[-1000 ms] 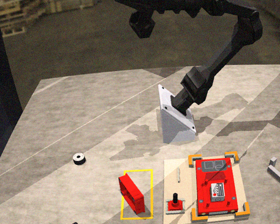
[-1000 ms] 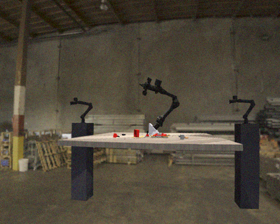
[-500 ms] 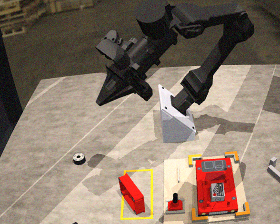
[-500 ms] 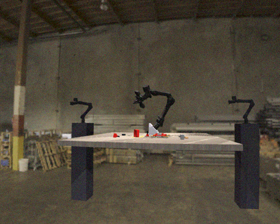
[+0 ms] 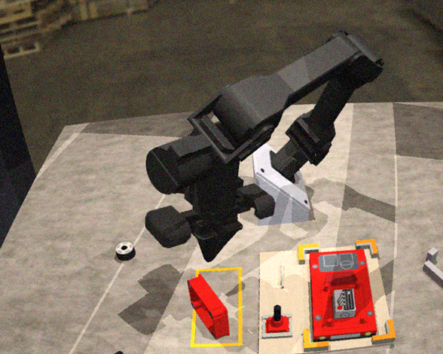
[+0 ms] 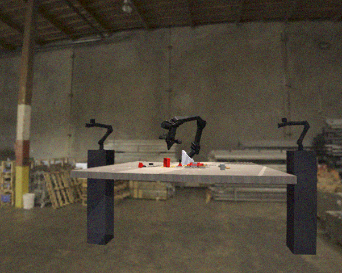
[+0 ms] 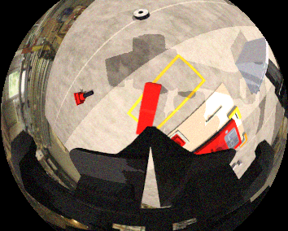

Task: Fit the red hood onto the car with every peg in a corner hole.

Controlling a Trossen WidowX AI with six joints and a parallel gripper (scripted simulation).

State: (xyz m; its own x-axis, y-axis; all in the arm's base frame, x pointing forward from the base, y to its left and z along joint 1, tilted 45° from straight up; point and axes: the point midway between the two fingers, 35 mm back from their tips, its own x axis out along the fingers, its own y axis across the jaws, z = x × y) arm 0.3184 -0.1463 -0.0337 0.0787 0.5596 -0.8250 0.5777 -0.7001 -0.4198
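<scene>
My gripper tip is now 10 cm above the red hood, 1 cm to the left of it and 1 cm short of it. From my gripper tip the other things lie so: grey engine block (22 cm to the left, 11 cm below, 3 cm ahead).
</scene>
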